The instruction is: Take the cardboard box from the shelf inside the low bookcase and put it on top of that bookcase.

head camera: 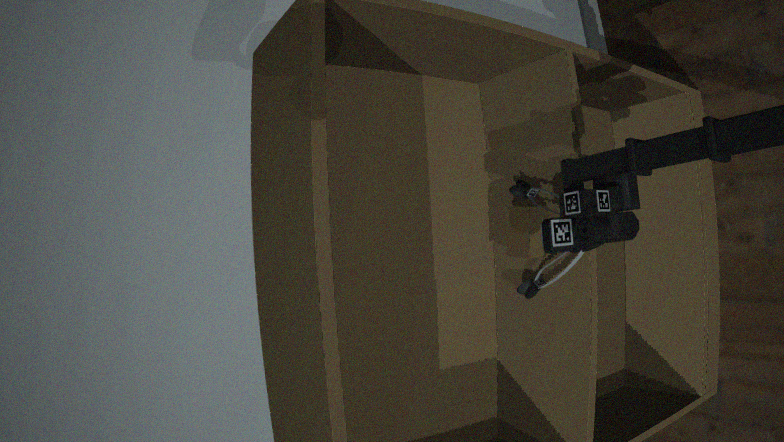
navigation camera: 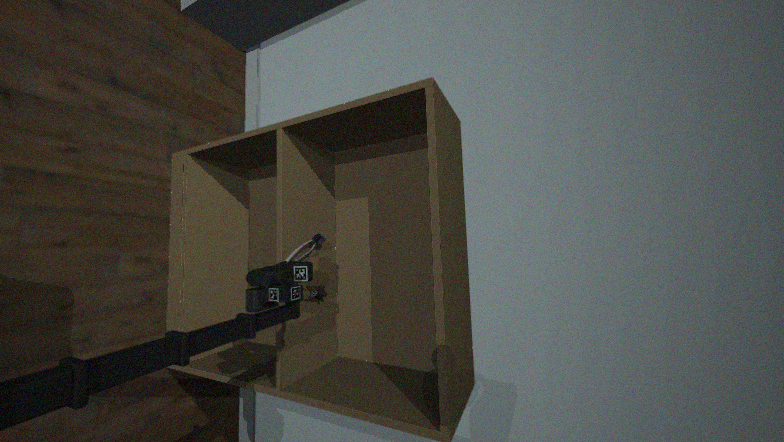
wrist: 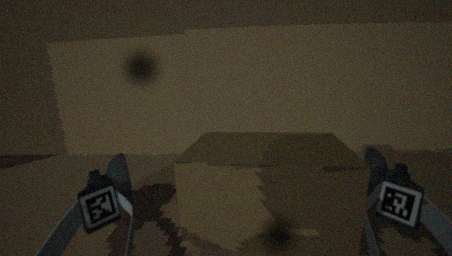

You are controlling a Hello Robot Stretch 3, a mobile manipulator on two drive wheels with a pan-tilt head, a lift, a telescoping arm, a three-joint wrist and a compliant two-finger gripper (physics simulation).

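Places are measured from the robot's base along level axes (x ahead, y left, z up), in metres.
Pixels of known places: gripper, fingertip midpoint: (head camera: 518,240) (navigation camera: 323,266).
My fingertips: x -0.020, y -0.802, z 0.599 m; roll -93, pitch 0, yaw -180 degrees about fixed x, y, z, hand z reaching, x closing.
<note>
Behind a point stands the place of what it marks.
The low bookcase (head camera: 282,219) @(z 1.060, x -0.063, y -0.753 m) (navigation camera: 455,219) @(z 1.060, x 0.106, y -0.788 m) appears sideways in the head and navigation views. The cardboard box (head camera: 527,222) @(z 0.630, x -0.048, y -0.740 m) (navigation camera: 320,274) @(z 0.630, x -0.041, y -0.748 m) (wrist: 310,190) @(z 0.618, x -0.050, y -0.735 m) sits on its middle shelf (head camera: 543,329) @(z 0.581, x 0.150, y -0.762 m) (navigation camera: 307,197) @(z 0.580, x 0.211, y -0.753 m) (wrist: 75,170) @(z 0.580, x 0.159, y -0.849 m). In the head and navigation views the box is shaded and partly hidden by the gripper. My gripper (head camera: 523,239) @(z 0.599, x -0.020, y -0.802 m) (navigation camera: 317,267) @(z 0.599, x -0.020, y -0.802 m) (wrist: 242,170) @(z 0.599, x -0.020, y -0.802 m) is open above the shelf, with its fingers on either side of the box. In the wrist view, the box's right edge is close to the right fingertip, and a wider gap shows at the left; contact cannot be told.
The arm (head camera: 675,137) @(z 0.717, x -0.115, y -0.357 m) (navigation camera: 131,351) @(z 0.709, x -0.085, y -0.239 m) reaches in across the lower compartment. The bookcase's side panels and back panel (wrist: 250,75) @(z 0.671, x -0.033, y -0.902 m) enclose the shelf. A grey wall (head camera: 137,247) @(z 1.263, x -0.042, y -0.958 m) (navigation camera: 603,219) @(z 1.414, x 0.090, y -0.962 m) stands behind the bookcase, and wooden floor (head camera: 752,274) @(z 0.000, x 0.117, y -0.539 m) (navigation camera: 98,192) @(z 0.000, x 0.251, y -0.440 m) lies in front.
</note>
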